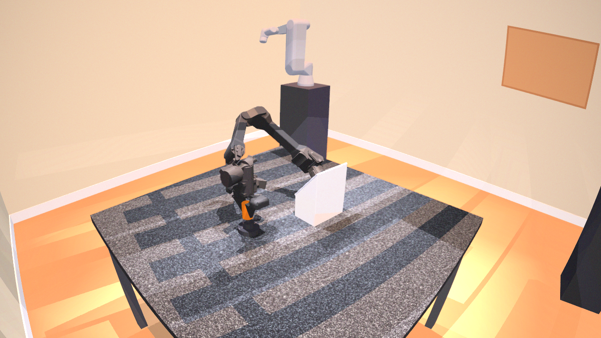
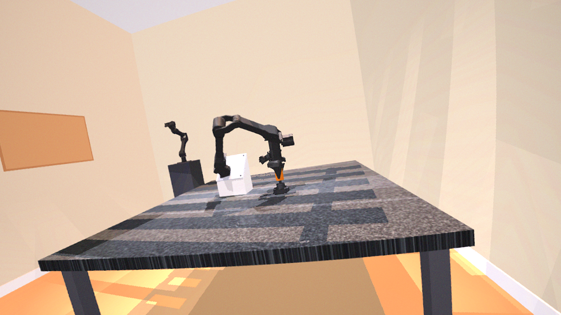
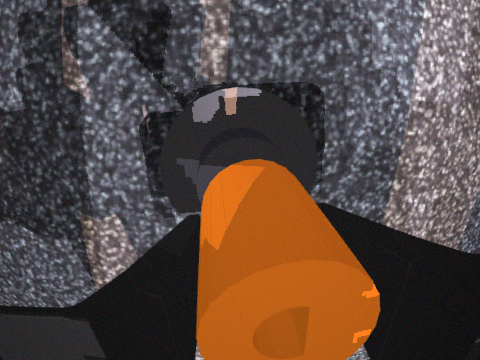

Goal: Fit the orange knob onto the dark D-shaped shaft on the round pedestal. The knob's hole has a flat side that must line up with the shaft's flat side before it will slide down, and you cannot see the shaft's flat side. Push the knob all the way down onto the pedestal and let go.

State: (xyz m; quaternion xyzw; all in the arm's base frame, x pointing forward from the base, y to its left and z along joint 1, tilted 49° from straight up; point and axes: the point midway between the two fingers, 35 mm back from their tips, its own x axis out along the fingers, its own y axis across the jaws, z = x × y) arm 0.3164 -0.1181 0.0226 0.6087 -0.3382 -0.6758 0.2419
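Right now my gripper tip is 20 mm below the orange knob. The rest, counted from my gripper tip: round pedestal: 40 mm below.
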